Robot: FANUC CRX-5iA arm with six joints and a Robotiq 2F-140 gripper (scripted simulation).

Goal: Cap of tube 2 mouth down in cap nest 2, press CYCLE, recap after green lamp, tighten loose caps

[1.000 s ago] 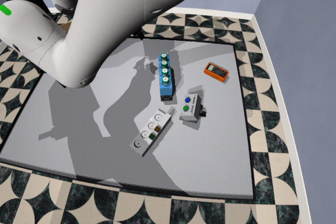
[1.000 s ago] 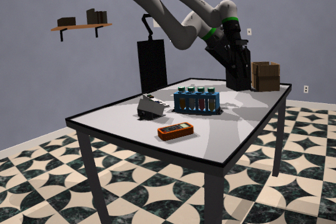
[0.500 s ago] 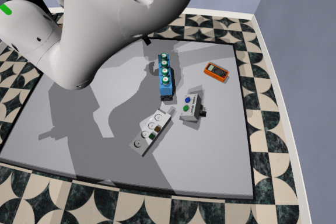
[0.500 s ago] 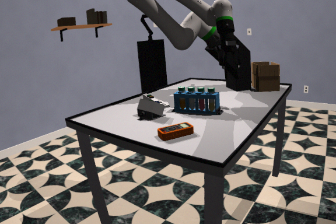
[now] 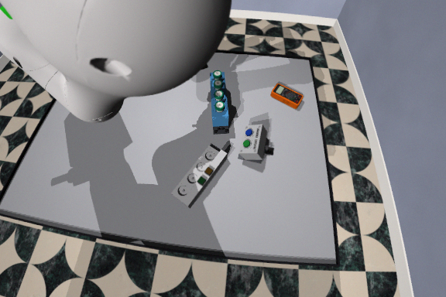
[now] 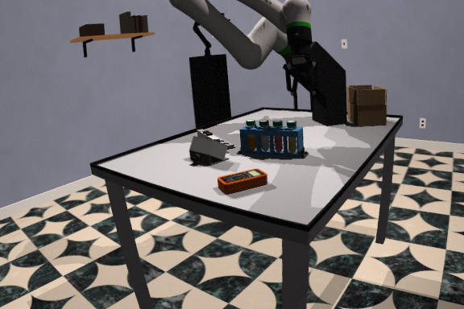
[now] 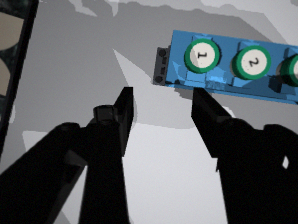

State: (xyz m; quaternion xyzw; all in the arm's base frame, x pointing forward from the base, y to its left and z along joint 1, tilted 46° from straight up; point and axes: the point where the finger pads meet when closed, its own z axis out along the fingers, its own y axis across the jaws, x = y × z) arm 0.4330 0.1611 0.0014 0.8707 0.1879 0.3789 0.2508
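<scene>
The cap is 6 cm ahead of my hand, 8 cm to the right of it and 7 cm below it. The rest, counted from my hand: green ready key: 15 cm ahead, 32 cm to the right, 11 cm below; blue cycle key: 16 cm ahead, 27 cm to the right, 11 cm below; key housing: 17 cm ahead, 30 cm to the right, 13 cm below.
</scene>
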